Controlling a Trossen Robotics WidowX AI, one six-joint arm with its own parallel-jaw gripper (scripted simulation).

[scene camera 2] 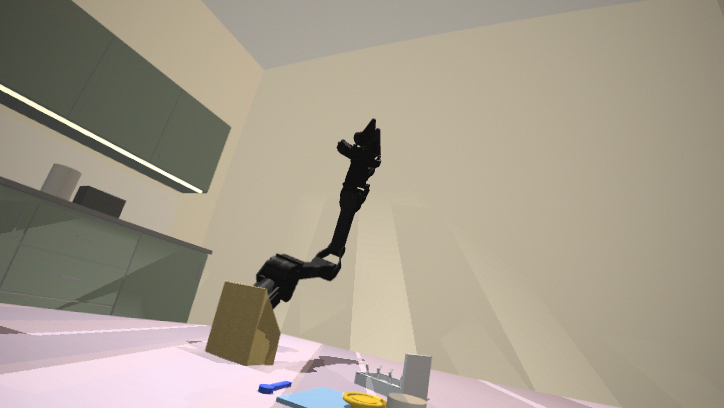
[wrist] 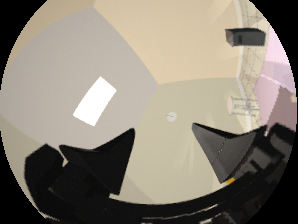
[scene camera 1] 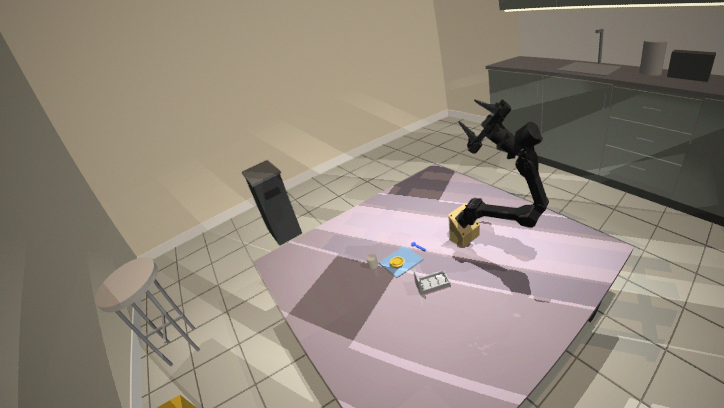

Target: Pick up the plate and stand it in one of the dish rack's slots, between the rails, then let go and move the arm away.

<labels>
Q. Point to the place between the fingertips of my gripper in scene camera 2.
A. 376, 123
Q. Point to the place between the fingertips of my gripper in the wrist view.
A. At 164, 129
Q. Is my gripper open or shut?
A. Open.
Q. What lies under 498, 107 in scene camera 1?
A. My gripper.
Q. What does my gripper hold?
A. Nothing.
</labels>
